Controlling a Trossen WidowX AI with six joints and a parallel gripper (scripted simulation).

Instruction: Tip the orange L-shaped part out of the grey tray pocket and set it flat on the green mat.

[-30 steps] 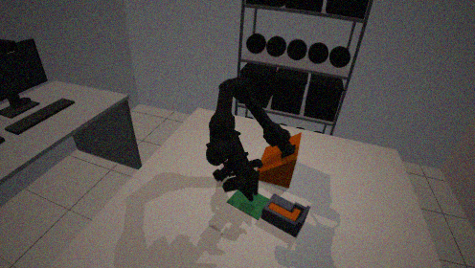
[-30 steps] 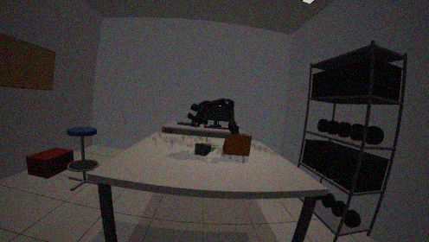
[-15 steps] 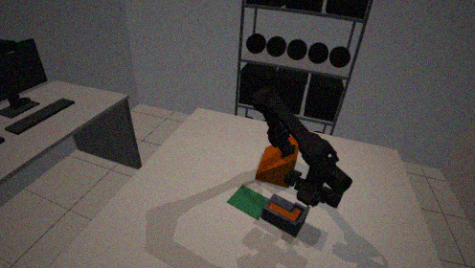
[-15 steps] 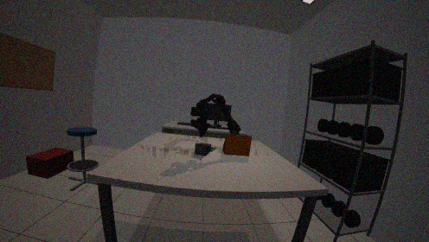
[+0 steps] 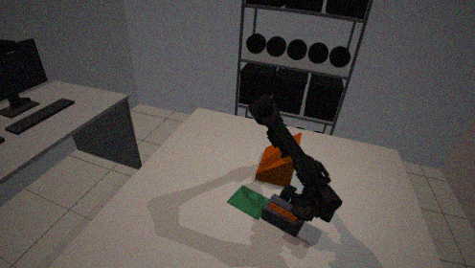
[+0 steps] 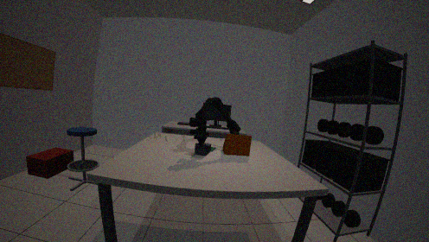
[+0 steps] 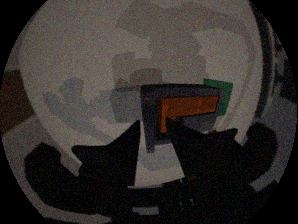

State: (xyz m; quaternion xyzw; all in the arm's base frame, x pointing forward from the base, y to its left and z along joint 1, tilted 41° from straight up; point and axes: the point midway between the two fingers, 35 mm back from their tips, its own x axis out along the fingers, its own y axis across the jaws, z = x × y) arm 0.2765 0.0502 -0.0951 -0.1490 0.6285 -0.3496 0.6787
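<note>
Right now the orange L-shaped part is 5 cm to the right of my gripper tip, 2 cm below it and 1 cm behind it. Round my gripper tip: green mat 21 cm to the right, 8 cm below, 6 cm behind.
</note>
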